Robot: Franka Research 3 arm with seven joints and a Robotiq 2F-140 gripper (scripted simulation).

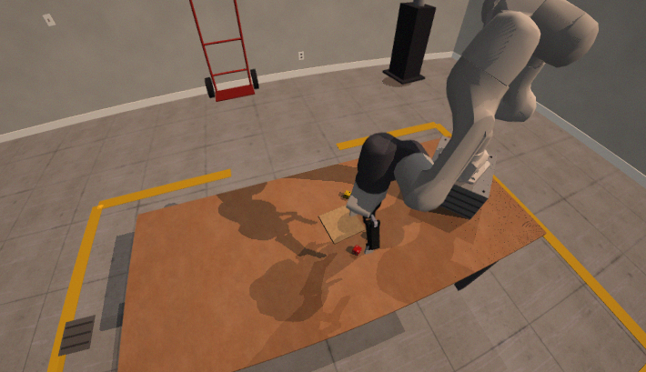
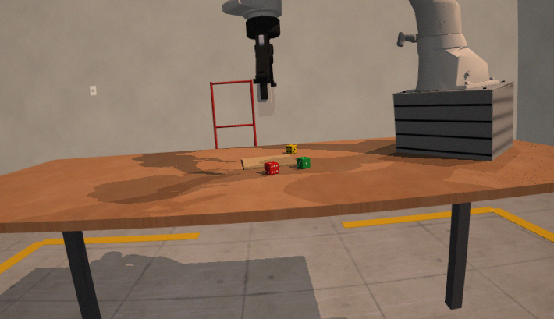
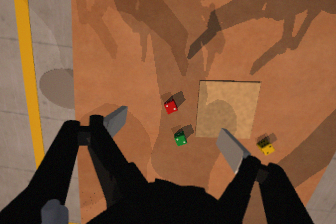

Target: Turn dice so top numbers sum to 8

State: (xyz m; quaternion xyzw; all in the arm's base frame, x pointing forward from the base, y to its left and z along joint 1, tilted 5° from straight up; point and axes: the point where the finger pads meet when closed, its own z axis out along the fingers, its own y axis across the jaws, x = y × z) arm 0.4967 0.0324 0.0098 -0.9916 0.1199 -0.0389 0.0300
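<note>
The red die is 130 mm below my hand. From my hand the other things lie so: green die (130 mm below, 80 mm behind, 20 mm to the right); then tan mat (140 mm below, 130 mm to the right, 10 mm behind); then yellow die (240 mm to the right, 130 mm below, 110 mm behind).
</note>
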